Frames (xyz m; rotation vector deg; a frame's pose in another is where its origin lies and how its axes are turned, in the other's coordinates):
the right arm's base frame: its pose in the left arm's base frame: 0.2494 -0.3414 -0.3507 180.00 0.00 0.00
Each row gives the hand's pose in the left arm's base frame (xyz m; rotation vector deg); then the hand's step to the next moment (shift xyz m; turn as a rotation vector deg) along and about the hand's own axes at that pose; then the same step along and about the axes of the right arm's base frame.
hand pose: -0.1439 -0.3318 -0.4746 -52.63 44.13 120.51
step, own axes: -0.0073 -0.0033 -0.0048 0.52 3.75 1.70
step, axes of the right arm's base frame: 0.0080 0.0043 -0.0022 -3.83 0.72 -1.44
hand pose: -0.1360 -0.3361 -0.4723 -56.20 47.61 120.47
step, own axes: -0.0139 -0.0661 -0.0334 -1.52 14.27 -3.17
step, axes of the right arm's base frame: 0.0712 -0.0086 0.0232 -9.03 11.10 -3.35
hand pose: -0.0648 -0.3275 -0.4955 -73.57 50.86 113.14
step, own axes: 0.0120 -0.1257 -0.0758 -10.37 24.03 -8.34
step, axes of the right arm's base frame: 0.1338 -0.0147 0.0597 -11.00 22.13 -12.00
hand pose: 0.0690 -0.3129 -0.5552 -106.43 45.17 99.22
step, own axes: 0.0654 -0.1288 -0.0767 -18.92 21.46 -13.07
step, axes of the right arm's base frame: 0.1467 -0.0342 0.0637 -6.10 22.78 -20.82
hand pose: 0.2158 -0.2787 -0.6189 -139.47 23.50 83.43
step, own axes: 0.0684 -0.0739 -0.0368 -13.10 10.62 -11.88
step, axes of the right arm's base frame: 0.0886 -0.0475 0.0373 -0.34 12.92 -16.08
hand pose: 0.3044 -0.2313 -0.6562 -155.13 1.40 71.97
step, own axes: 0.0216 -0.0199 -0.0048 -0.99 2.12 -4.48
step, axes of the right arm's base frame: 0.0192 -0.0200 0.0107 2.58 2.81 -3.31
